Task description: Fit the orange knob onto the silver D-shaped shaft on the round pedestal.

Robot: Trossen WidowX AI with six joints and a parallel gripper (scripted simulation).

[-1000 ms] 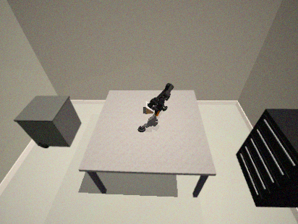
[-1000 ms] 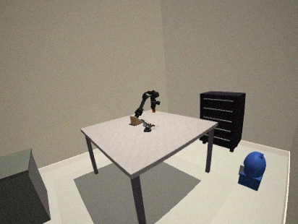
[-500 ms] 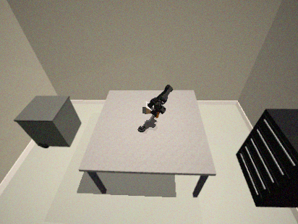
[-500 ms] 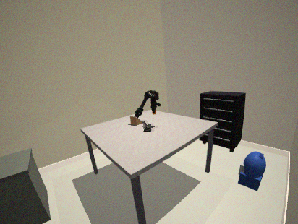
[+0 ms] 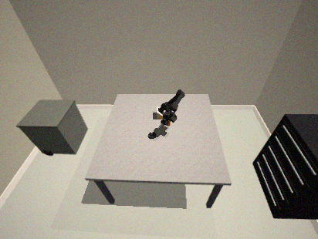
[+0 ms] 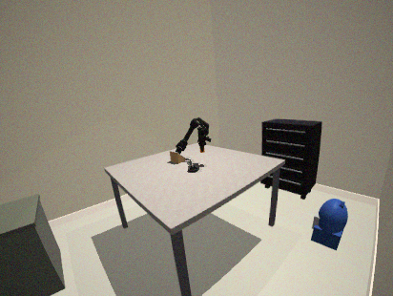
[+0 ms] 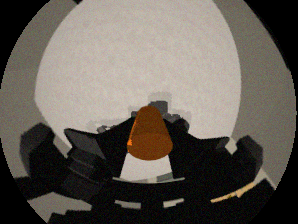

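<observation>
My gripper tip is now 70 mm short of the dark round pedestal, 170 mm to the left of it and 100 mm above it. From my gripper tip the other things lie so: orange knob 30 mm above.
</observation>
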